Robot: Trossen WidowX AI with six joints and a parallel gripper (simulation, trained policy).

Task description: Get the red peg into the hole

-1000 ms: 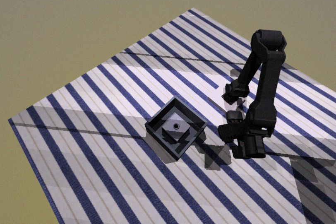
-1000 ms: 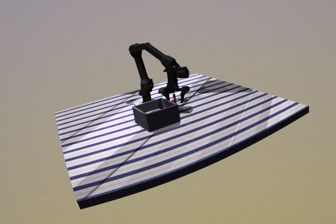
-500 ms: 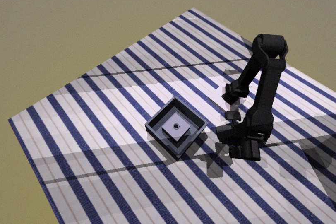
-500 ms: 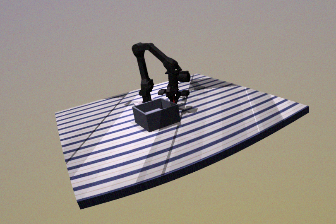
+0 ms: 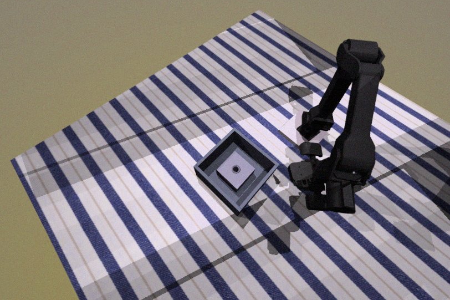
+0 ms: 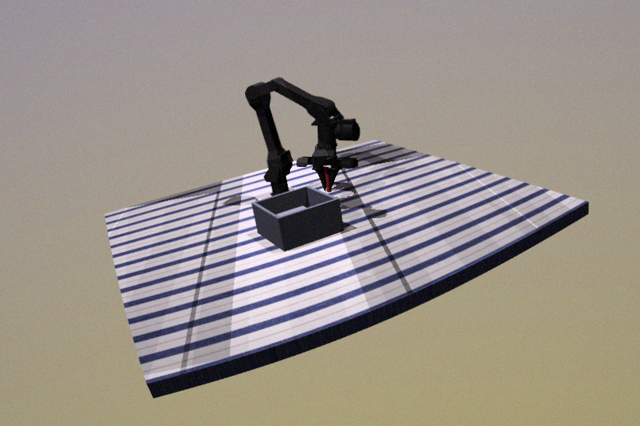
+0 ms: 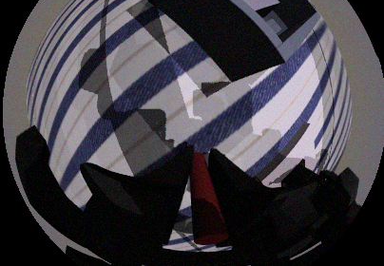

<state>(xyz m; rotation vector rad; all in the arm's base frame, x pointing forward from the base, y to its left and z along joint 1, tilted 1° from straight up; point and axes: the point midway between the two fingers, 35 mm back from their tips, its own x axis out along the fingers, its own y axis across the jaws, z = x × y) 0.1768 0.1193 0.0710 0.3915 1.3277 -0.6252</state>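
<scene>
Right now my gripper tip is 14 cm short of the grey plate, 15 cm to the left of it and 1 cm above it. Round my gripper tip: dark box (14 cm ahead, 15 cm to the right, 3 cm below); then red peg (1 cm behind, 1 cm to the left, 3 cm above).
</scene>
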